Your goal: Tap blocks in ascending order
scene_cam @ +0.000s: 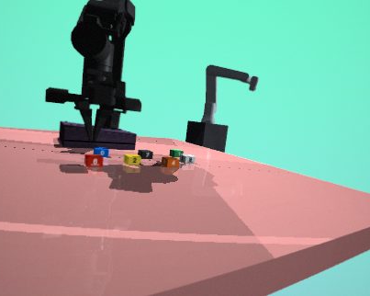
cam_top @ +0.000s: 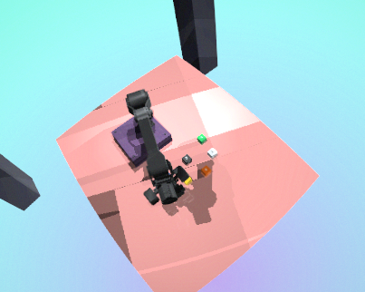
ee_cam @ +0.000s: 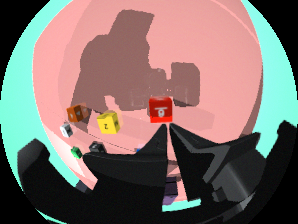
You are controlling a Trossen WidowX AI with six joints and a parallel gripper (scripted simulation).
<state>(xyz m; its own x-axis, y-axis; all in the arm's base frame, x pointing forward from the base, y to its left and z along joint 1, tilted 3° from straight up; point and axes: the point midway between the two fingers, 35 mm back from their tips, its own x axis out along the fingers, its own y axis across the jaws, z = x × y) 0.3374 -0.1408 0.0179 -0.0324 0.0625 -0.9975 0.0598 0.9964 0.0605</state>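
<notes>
Right now my gripper tip is 10 mm short of the red block and 40 mm above it. From my gripper tip the other things lie so: yellow block: 10 mm behind, 100 mm to the left, 40 mm below; blue block: 100 mm behind, 50 mm to the left, 40 mm below; dark grey block: 80 mm behind, 160 mm to the left, 40 mm below.
</notes>
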